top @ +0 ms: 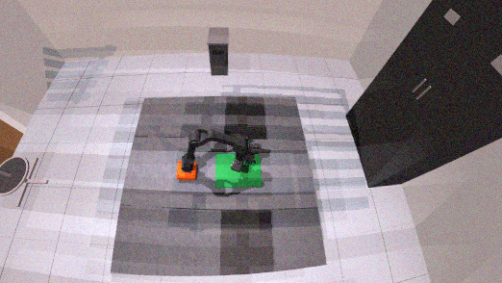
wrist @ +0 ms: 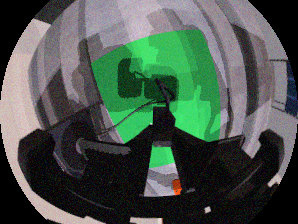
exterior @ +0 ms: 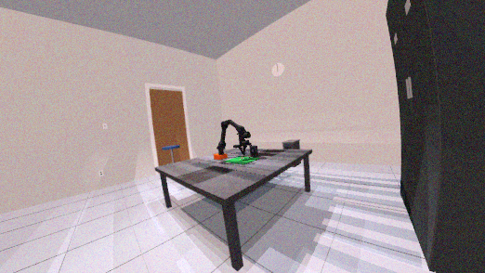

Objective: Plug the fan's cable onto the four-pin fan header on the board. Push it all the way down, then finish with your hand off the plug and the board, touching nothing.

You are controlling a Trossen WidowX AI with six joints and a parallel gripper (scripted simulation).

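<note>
The white fan header lies 6 cm below my gripper tip and 4 cm behind it. Also, from my gripper tip: green board (8 cm below, 3 cm to the right, 1 cm behind); fan plug (1 cm ahead, 1 cm above); black square fan (16 cm to the left, 2 cm behind, 1 cm below).
</note>
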